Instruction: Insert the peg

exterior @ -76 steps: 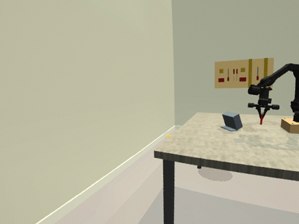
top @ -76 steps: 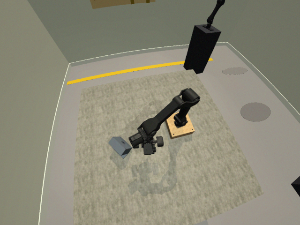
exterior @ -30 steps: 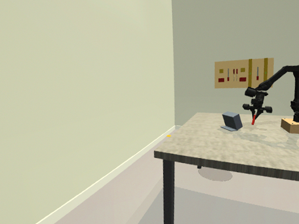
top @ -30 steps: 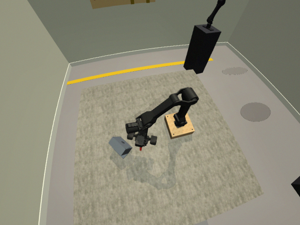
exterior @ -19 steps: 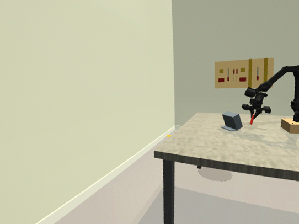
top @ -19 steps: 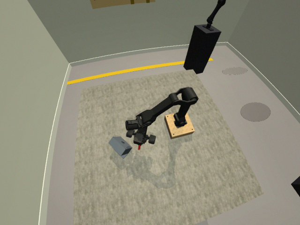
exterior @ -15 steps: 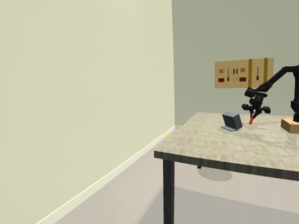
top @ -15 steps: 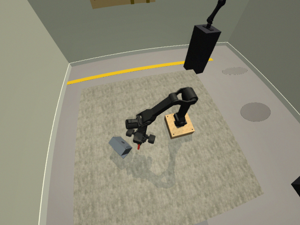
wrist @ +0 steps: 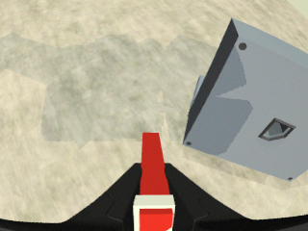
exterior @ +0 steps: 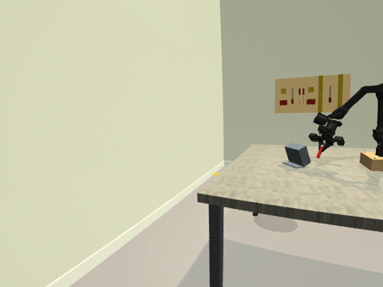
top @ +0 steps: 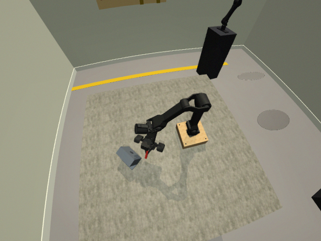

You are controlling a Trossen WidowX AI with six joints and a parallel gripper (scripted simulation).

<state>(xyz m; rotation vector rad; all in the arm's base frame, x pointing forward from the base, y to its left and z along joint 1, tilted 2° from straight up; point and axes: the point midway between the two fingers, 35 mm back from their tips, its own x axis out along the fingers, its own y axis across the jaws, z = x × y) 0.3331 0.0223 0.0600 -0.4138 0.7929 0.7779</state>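
Right now my gripper tip is 120 mm short of the grey sloped panel, 30 mm to the left of it and 30 mm above it. Round my gripper tip: red peg 10 mm to the right, 10 mm behind, 10 mm above.
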